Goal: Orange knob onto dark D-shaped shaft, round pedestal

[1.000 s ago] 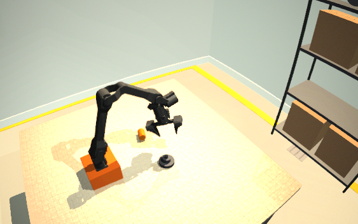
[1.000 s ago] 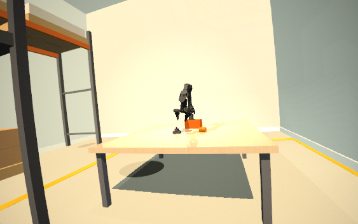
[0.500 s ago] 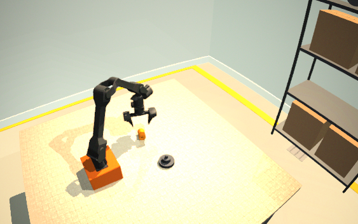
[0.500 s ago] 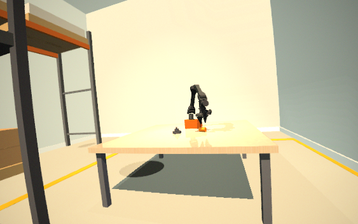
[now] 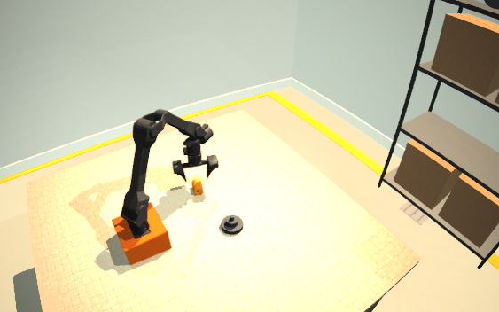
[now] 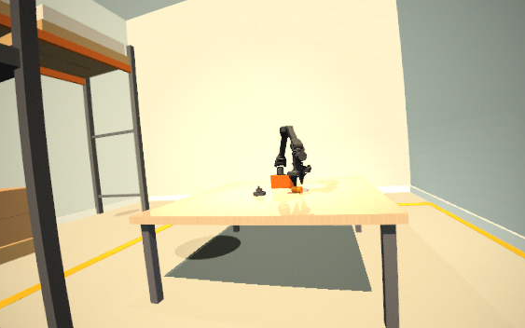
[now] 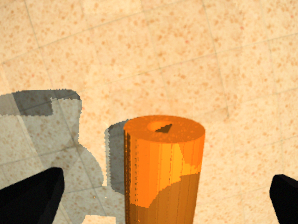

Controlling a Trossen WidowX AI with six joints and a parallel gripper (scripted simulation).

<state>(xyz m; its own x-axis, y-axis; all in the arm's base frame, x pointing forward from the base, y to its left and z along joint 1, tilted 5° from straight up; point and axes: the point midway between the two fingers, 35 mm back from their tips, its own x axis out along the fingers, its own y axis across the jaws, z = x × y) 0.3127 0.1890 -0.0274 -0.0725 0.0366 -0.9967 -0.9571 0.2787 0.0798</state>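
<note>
My gripper tip is 10 mm past the orange knob, 10 mm to the left of it and 30 mm above it. From my gripper tip the other things lie so: pedestal 20 mm ahead, 260 mm to the right, 20 mm below.
</note>
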